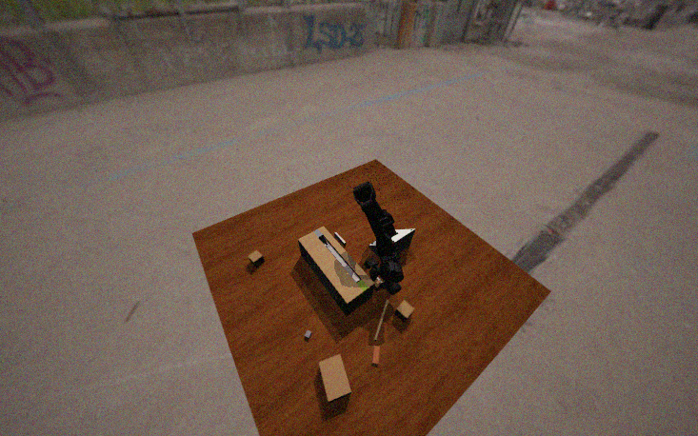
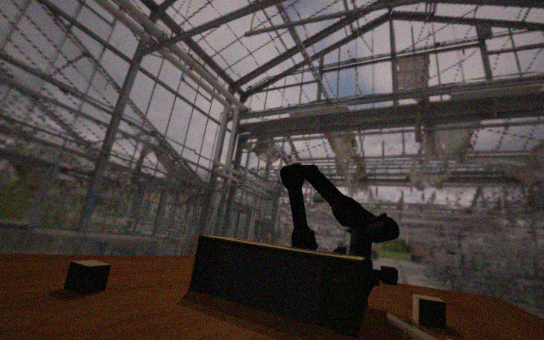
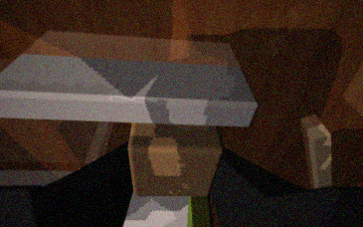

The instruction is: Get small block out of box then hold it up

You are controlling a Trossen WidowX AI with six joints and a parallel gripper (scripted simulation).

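Now: the thin stick 50 mm ahead of my gripper tip, 130 mm to the left of it and 10 mm below it. The rest, counted from my gripper tip: flat cardboard block 320 mm ahead, 220 mm to the left, 20 mm above; then grey piece 340 mm ahead, 30 mm to the left.
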